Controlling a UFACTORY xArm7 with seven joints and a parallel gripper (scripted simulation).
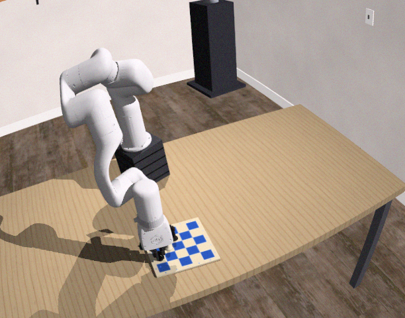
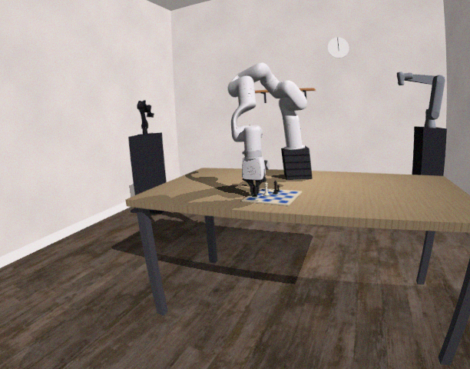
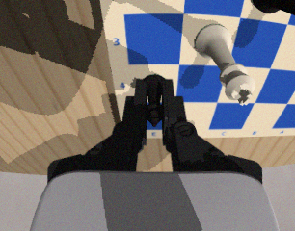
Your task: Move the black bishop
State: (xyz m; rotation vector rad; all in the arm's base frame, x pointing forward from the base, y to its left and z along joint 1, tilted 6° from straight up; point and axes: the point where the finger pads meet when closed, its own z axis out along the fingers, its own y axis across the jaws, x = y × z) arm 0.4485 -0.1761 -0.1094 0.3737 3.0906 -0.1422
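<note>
My gripper is now 3 cm past the white piece and 5 cm to the right of it. The rest, counted from my hand: blue-and-cream chessboard (2 cm behind, 8 cm to the left, 4 cm below); tall black piece (6 cm behind, 9 cm to the left).
</note>
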